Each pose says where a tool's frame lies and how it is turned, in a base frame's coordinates. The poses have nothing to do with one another.
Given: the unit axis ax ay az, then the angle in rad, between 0 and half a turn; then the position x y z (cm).
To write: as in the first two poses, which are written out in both.
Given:
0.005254, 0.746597, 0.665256, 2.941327, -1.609, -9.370, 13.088
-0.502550, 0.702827, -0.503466, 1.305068, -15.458, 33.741, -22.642
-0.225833, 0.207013, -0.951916, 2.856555, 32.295, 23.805, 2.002
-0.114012, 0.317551, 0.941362, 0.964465, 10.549, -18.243, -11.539
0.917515, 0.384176, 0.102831, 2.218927, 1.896, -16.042, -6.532
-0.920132, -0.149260, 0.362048, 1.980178, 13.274, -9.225, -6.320
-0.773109, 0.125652, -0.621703, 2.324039, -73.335, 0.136, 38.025
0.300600, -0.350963, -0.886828, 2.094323, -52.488, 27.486, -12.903
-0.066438, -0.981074, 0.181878, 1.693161, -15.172, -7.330, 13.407
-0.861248, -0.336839, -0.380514, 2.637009, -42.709, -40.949, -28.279
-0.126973, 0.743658, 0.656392, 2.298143, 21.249, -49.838, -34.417
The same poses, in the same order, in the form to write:
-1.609, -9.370, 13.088, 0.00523, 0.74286, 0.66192, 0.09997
-15.458, 33.741, -22.642, -0.30515, 0.42676, -0.30571, 0.79455
32.295, 23.805, 2.002, -0.22354, 0.20491, -0.94227, 0.14204
10.549, -18.243, -11.539, -0.05287, 0.14727, 0.43656, 0.88596
1.896, -16.042, -6.532, 0.82160, 0.34401, 0.09208, 0.44514
13.274, -9.225, -6.320, -0.76930, -0.12479, 0.30270, 0.54862
-73.335, 0.136, 38.025, -0.70941, 0.11530, -0.57048, 0.39749
-52.488, 27.486, -12.903, 0.26032, -0.30394, -0.76800, 0.50003
-15.172, -7.330, 13.407, -0.04976, -0.73484, 0.13623, 0.66255
-42.709, -40.949, -28.279, -0.83398, -0.32618, -0.36847, 0.24962
21.249, -49.838, -34.417, -0.11585, 0.67850, 0.59888, 0.40933

